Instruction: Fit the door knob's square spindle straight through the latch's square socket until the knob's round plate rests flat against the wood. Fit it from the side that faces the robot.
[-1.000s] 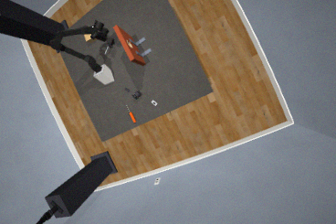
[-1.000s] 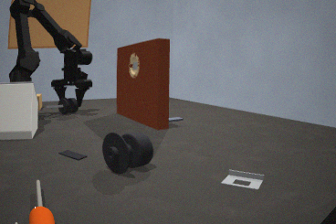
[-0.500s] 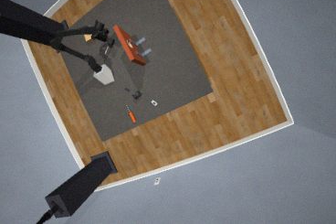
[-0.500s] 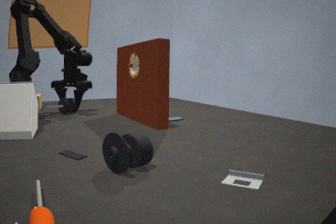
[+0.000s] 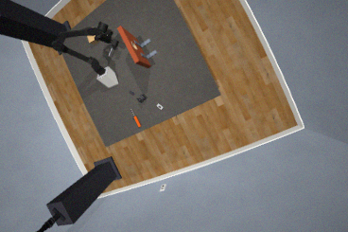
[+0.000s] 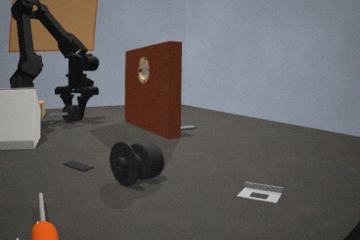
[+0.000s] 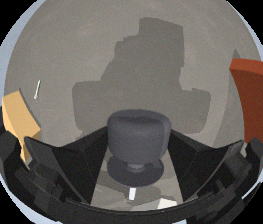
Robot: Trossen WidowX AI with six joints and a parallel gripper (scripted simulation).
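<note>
Right now the red-brown wooden door panel is 200 mm ahead of my hand, 200 mm to the right of it and 90 mm above it. The rest, counted from my hand: dark spool-shaped knob: 30 mm ahead, 580 mm to the right, 30 mm below; then flat dark plate: 50 mm behind, 490 mm to the right, 60 mm below; then tan block: 180 mm behind, 180 mm to the left, 30 mm below.
</note>
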